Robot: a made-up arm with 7 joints. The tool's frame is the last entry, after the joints. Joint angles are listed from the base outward.
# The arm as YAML. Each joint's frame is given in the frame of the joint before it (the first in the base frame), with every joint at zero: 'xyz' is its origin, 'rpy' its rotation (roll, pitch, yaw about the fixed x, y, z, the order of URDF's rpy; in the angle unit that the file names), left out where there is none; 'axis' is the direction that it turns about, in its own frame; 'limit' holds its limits. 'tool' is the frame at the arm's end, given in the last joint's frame.
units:
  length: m
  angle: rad
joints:
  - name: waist
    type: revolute
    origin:
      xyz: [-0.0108, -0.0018, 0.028]
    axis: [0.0, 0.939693, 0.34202]
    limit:
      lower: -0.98
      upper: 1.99
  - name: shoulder
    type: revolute
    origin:
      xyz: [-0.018, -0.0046, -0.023]
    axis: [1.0, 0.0, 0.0]
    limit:
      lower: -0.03
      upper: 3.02
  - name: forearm
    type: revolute
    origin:
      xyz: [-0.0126, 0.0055, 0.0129]
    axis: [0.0, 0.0, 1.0]
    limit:
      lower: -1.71
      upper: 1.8
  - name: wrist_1
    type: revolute
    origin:
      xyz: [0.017, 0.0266, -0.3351]
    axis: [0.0, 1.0, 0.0]
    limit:
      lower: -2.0
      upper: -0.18
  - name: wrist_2
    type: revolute
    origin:
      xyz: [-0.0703, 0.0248, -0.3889]
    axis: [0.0, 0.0, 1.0]
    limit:
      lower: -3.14
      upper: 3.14
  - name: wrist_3
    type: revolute
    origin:
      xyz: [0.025, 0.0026, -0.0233]
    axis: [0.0, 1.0, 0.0]
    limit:
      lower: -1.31
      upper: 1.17
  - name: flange
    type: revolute
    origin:
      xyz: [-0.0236, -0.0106, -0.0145]
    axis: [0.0, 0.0, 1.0]
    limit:
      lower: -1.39
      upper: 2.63
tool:
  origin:
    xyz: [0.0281, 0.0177, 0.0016]
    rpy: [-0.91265, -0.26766, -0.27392]
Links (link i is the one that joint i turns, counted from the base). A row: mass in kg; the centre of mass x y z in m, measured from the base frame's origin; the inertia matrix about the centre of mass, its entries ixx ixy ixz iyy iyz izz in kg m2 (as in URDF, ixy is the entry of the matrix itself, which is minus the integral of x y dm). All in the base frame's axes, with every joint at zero. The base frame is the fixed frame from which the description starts. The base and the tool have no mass.
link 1: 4.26; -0.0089 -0.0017 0.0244; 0.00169 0 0 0.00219 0.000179 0.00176
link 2: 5.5; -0.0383 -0.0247 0.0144; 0.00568 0 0 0.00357 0 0.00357
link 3: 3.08; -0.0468 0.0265 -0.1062; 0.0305 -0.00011 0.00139 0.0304 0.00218 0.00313
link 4: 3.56; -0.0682 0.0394 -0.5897; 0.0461 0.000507 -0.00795 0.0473 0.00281 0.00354
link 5: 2.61; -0.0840 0.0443 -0.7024; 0.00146 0 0 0.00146 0 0.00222
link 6: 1.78; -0.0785 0.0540 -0.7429; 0.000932 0 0 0.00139 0 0.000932
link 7: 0.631; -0.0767 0.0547 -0.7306; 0.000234 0 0 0.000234 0 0.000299
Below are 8 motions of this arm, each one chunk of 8 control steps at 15 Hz.
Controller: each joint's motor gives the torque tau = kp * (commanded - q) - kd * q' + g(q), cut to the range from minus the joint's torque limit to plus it. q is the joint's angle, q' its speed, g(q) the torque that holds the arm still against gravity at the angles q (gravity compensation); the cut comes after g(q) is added. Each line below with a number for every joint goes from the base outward.
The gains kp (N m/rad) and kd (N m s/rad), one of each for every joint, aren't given. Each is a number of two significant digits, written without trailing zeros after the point. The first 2 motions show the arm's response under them.
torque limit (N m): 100 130 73 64 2.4 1 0.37
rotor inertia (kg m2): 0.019 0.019 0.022 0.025 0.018 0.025 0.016
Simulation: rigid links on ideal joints. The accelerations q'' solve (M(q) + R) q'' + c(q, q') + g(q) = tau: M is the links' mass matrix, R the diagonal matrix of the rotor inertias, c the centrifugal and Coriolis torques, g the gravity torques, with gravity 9.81 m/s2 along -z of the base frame. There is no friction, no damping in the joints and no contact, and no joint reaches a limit. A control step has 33 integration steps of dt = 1/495 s. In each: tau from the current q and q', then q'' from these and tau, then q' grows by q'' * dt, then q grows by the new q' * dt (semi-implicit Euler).
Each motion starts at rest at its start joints. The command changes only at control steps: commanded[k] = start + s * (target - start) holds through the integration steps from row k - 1 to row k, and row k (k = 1, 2, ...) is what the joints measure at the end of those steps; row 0 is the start. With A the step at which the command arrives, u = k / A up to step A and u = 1 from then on. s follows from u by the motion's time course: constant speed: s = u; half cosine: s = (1 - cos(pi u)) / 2; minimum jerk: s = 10 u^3 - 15 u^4 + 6 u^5; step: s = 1 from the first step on.
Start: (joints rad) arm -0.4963 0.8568 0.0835 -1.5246 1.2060 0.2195 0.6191
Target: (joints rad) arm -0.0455 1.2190 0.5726 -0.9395 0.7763 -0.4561 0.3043
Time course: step
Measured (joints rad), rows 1 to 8:
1: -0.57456 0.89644 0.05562 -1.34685 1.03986 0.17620 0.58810
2: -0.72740 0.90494 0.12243 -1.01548 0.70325 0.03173 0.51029
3: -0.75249 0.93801 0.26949 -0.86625 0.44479 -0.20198 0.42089
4: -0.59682 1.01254 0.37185 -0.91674 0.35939 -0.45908 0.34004
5: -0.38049 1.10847 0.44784 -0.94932 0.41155 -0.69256 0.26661
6: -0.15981 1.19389 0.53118 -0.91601 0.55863 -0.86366 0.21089
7: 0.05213 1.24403 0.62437 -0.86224 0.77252 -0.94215 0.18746
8: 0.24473 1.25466 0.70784 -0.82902 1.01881 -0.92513 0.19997
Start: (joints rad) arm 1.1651 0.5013 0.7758 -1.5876 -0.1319 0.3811 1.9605
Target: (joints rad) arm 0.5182 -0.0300 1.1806 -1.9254 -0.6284 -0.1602 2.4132
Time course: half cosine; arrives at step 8
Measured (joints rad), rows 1 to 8:
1: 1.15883 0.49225 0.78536 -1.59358 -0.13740 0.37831 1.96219
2: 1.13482 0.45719 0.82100 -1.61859 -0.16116 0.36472 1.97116
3: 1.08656 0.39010 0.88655 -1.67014 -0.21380 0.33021 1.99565
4: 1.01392 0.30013 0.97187 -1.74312 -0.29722 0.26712 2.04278
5: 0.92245 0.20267 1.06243 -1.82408 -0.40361 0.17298 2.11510
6: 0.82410 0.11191 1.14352 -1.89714 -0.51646 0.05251 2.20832
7: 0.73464 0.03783 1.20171 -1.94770 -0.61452 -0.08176 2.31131
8: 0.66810 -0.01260 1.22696 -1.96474 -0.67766 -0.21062 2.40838
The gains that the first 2 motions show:
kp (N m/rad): 18 58 40 92 1.7 1.1 0.72
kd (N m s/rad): 1.6 3.3 3.2 3.3 0.061 0.048 0.042
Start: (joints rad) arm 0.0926 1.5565 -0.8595 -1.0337 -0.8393 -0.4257 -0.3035
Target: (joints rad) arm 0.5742 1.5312 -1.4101 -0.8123 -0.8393 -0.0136 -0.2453
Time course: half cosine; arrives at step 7
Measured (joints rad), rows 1 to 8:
1: 0.08655 1.55658 -0.86939 -1.02947 -0.83586 -0.42394 -0.30275
2: 0.06684 1.55547 -0.90322 -1.01210 -0.82217 -0.41423 -0.29910
3: 0.03697 1.55183 -0.96366 -0.97746 -0.79498 -0.38666 -0.28990
4: 0.01004 1.54672 -1.04419 -0.93071 -0.75828 -0.33174 -0.27338
5: 0.00172 1.54207 -1.13256 -0.88199 -0.72227 -0.24567 -0.24975
6: 0.02435 1.53941 -1.21386 -0.84168 -0.69989 -0.13396 -0.22180
7: 0.08395 1.53962 -1.27389 -0.81819 -0.70253 -0.01217 -0.19473
8: 0.17359 1.54045 -1.31333 -0.81030 -0.73279 0.09840 -0.17459

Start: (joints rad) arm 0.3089 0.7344 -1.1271 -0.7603 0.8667 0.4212 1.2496
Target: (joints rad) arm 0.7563 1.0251 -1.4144 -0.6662 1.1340 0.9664 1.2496
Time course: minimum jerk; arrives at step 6
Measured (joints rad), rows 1 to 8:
1: 0.30762 0.73591 -1.13276 -0.76042 0.86878 0.42257 1.24952
2: 0.30096 0.74434 -1.16329 -0.76051 0.88207 0.43319 1.24881
3: 0.28938 0.76237 -1.22320 -0.75850 0.91730 0.46899 1.24607
4: 0.28047 0.78819 -1.29351 -0.75178 0.97781 0.54512 1.24003
5: 0.28438 0.81941 -1.34787 -0.73933 1.05462 0.66432 1.23101
6: 0.30623 0.85575 -1.37359 -0.72299 1.12927 0.81185 1.22122
7: 0.34278 0.89829 -1.38188 -0.70545 1.18480 0.96278 1.21344
8: 0.39024 0.94557 -1.38397 -0.68728 1.21214 1.09286 1.20939

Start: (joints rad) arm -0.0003 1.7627 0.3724 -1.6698 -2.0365 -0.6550 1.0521
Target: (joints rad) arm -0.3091 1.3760 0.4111 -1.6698 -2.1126 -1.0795 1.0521
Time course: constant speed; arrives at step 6
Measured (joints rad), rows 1 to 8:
1: -0.02124 1.74166 0.37188 -1.67681 -2.04151 -0.66450 1.05210
2: -0.06748 1.68976 0.37615 -1.68991 -2.04986 -0.69327 1.05229
3: -0.12796 1.62083 0.38532 -1.69762 -2.05445 -0.74276 1.05269
4: -0.19213 1.54901 0.39844 -1.69368 -2.05529 -0.81149 1.05342
5: -0.25398 1.48008 0.41547 -1.68078 -2.06071 -0.89684 1.05467
6: -0.31078 1.41408 0.43614 -1.66615 -2.08049 -0.99457 1.05653
7: -0.33903 1.37405 0.45196 -1.65234 -2.11252 -1.08943 1.05926
8: -0.33357 1.36498 0.45637 -1.64340 -2.15092 -1.16640 1.06208

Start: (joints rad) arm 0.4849 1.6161 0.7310 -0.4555 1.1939 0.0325 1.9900
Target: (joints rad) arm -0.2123 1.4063 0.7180 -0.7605 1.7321 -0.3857 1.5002
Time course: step
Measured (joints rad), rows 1 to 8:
1: 0.39730 1.55073 0.85380 -0.57489 1.29081 -0.00484 1.92138
2: 0.18685 1.46868 0.86353 -0.69272 1.54778 -0.11316 1.76635
3: -0.02438 1.40158 0.79696 -0.74343 1.83680 -0.26479 1.58609
4: -0.18373 1.34316 0.71990 -0.75808 2.05680 -0.42319 1.42514
5: -0.28899 1.28947 0.66015 -0.76387 2.15586 -0.55382 1.31148
6: -0.35239 1.24432 0.62012 -0.76678 2.12918 -0.63113 1.25806
7: -0.38460 1.21238 0.59635 -0.76682 2.00744 -0.64365 1.26435
8: -0.39200 1.19651 0.58593 -0.76493 1.83987 -0.59459 1.31932

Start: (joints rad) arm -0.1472 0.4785 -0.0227 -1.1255 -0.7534 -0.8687 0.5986
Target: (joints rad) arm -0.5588 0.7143 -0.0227 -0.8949 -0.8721 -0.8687 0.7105
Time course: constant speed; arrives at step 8
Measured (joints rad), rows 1 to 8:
1: -0.15521 0.48446 -0.03156 -1.10969 -0.75114 -0.87121 0.59816
2: -0.17493 0.49482 -0.04446 -1.07283 -0.75573 -0.87728 0.59898
3: -0.19899 0.50807 -0.05594 -1.03085 -0.77798 -0.88364 0.60445
4: -0.22148 0.52495 -0.06439 -0.99627 -0.81881 -0.88777 0.61618
5: -0.24350 0.54607 -0.06975 -0.96788 -0.86888 -0.88992 0.63304
6: -0.26881 0.57127 -0.07211 -0.93910 -0.91578 -0.89121 0.65287
7: -0.29895 0.60018 -0.07146 -0.90757 -0.95080 -0.89187 0.67391
8: -0.33326 0.63258 -0.06804 -0.87522 -0.97097 -0.89132 0.69509

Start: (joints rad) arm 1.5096 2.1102 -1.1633 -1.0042 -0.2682 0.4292 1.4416
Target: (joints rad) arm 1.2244 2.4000 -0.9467 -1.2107 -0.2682 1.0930 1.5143
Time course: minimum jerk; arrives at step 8
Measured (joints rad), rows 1 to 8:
1: 1.50988 2.11155 -1.16368 -1.00636 -0.26840 0.42984 1.44182
2: 1.51152 2.12004 -1.16522 -1.02005 -0.27020 0.43546 1.44337
3: 1.51374 2.14085 -1.16541 -1.05391 -0.27677 0.45719 1.44800
4: 1.51028 2.17261 -1.15896 -1.10579 -0.29062 0.51016 1.45679
5: 1.49352 2.20867 -1.14046 -1.16424 -0.30976 0.60622 1.46935
6: 1.46036 2.24120 -1.10630 -1.21521 -0.32675 0.74683 1.48383
7: 1.41360 2.26491 -1.05659 -1.24811 -0.33160 0.91916 1.49757
8: 1.36005 2.28109 -0.99746 -1.26096 -0.31633 1.09766 1.50786

